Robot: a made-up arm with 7 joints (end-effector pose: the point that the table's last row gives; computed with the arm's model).
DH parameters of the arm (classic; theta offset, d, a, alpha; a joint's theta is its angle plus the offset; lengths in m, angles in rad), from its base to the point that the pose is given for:
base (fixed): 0.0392 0 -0.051 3.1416
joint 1: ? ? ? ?
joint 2: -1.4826 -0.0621 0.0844 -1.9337
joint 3: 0 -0.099 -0.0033 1.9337
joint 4: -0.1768 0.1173 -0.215 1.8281
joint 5: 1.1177 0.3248 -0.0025 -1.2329
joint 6: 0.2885 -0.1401 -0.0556 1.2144
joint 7: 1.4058 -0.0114 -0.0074 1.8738
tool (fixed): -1.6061 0.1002 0 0
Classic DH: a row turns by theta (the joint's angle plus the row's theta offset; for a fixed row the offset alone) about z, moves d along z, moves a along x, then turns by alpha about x.
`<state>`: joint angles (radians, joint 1 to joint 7).
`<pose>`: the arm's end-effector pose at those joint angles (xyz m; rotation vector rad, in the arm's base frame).
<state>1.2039 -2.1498 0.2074 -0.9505 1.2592 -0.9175 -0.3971</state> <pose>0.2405 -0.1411 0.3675 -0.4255 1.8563 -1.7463</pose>
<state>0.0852 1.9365 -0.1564 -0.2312 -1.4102 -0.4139 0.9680</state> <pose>-0.1374 -0.0512 0.0791 -1.5553 -0.5232 -1.6782</pose>
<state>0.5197 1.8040 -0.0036 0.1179 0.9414 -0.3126 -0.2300</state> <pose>0.1251 0.0372 0.0267 1.8818 -0.7984 1.9941</pose>
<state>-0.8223 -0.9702 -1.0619 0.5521 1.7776 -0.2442 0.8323</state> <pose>0.1556 -0.1805 0.6871 -0.8188 -1.4169 2.0718</pose>
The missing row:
joint 1: -1.5316 -0.357 0.018 -1.5708
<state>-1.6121 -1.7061 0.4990 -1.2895 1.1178 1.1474 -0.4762</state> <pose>-0.1504 0.2276 0.3845 -1.4293 0.4128 -2.0741</pose>
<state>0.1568 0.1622 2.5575 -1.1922 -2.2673 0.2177 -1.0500</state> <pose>-0.0819 0.3904 0.0207 0.2988 -1.1738 -2.6374</pose>
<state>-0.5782 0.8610 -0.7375 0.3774 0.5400 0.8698 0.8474</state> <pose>-0.0168 -0.1364 0.0245 -0.0307 -1.0135 2.2248</pose>
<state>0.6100 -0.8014 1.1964 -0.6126 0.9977 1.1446 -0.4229</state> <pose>0.0515 -0.2872 0.4171 -0.4900 -2.2226 0.2866</pose>
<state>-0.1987 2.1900 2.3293 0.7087 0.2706 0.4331 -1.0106</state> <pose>-0.0729 0.1464 0.1149 0.5553 -1.1126 -0.0925</pose>
